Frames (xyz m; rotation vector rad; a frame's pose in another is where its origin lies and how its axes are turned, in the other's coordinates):
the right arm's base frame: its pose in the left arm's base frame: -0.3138 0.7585 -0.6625 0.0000 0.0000 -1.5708
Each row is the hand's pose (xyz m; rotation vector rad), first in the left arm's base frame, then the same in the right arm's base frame.
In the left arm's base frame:
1: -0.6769 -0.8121 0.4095 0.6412 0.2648 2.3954
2: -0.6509 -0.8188 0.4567 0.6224 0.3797 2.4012
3: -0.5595 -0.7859 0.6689 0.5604 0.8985 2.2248
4: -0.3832 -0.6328 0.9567 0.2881 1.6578 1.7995
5: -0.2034 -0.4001 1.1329 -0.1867 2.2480 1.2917
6: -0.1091 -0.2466 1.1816 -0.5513 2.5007 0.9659
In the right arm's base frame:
1: 1.5706 -0.3631 1.0720 -0.2537 -0.6107 -2.1791
2: 1.5773 -0.3371 1.1192 -0.1627 -0.6717 -2.1595
3: 1.5444 -0.2457 1.3314 0.2351 -1.0145 -2.1509
4: 1.3913 -0.0694 1.6192 1.0084 -1.4327 -1.9644
5: 1.1586 0.1104 1.7954 1.8341 -1.5528 -1.5173
6: 1.0051 0.2047 1.8441 2.2803 -1.4565 -1.1412

